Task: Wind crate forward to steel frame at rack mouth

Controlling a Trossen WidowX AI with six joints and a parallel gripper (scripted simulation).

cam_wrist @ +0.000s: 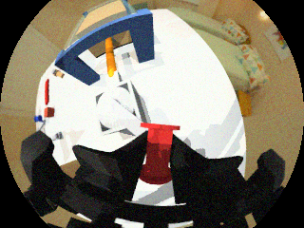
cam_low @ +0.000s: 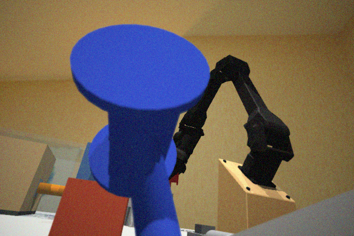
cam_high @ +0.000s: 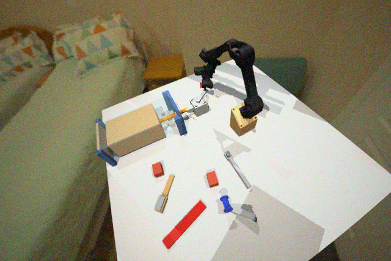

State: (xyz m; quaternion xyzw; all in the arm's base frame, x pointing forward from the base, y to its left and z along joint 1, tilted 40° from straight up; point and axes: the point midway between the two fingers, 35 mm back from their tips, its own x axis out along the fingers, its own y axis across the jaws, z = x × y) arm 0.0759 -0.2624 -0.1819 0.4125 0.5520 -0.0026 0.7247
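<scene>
The grey crank arm is 3 cm to the left of my gripper tip, 3 cm below it and 2 cm ahead of it. Also, from my gripper tip: grey winch: 10 cm below, 6 cm ahead, 5 cm to the left; then winch drum: 10 cm below, 7 cm ahead, 6 cm to the left; then red grip: 1 cm to the left, 1 cm behind.
</scene>
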